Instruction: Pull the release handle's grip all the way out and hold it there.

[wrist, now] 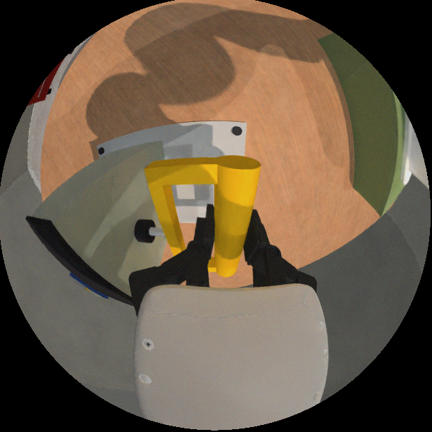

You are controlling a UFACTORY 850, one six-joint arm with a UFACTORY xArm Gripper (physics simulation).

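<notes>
The release handle's yellow grip (237,187) is a D-shaped frame with a thick round bar, in the middle of the view. A short grey rod (157,232) joins the frame's left side to a black collar (145,231) on the grey-green housing (112,200). A short length of rod shows between collar and frame. My gripper (228,218) is shut on the thick bar, one black finger on each side, the left finger passing through the frame's opening. The inner faces of the fingertips are partly hidden by the bar.
The housing stands by a light grey base plate (227,137) with dark bolts on the wooden table top (290,165). A green block (362,110) is at the right. A white object (39,132) with a red part is at the far left. Dark shadows cross the table.
</notes>
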